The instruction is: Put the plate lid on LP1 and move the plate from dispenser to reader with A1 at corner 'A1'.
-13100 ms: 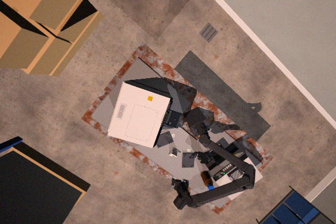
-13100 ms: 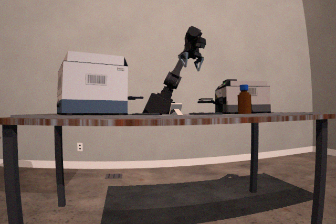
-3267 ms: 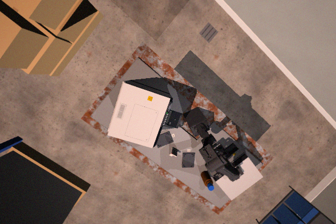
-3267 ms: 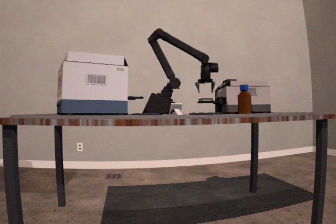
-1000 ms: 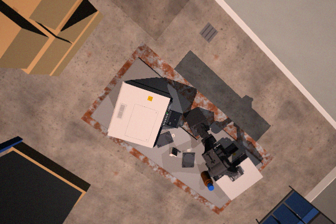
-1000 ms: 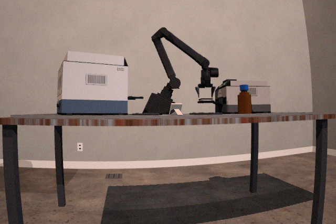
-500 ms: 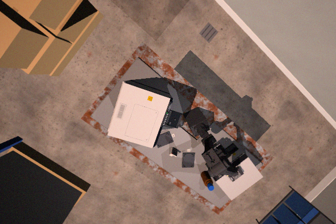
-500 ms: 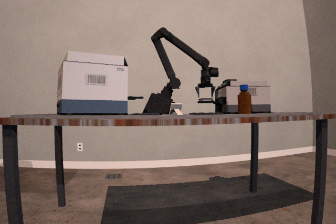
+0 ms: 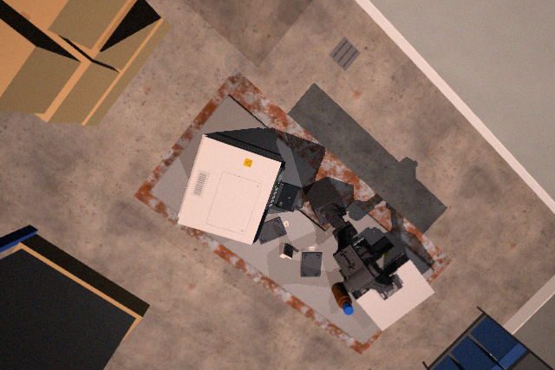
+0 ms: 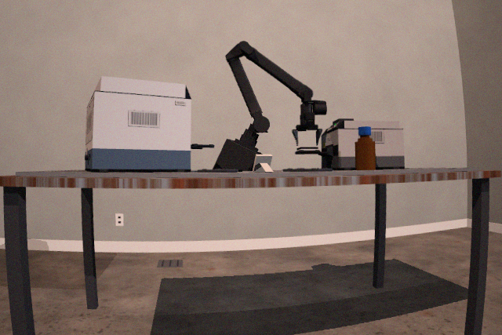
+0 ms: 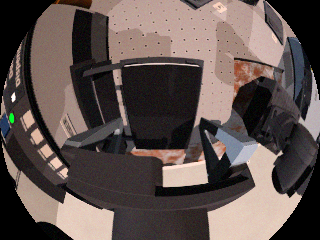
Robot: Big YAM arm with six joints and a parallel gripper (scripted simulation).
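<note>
Now: hand 2 cm above the plate lid. Also, from my hand: brown capped bottle (27 cm ahead, 19 cm to the left, 2 cm below); then white well plate (3 cm below).
</note>
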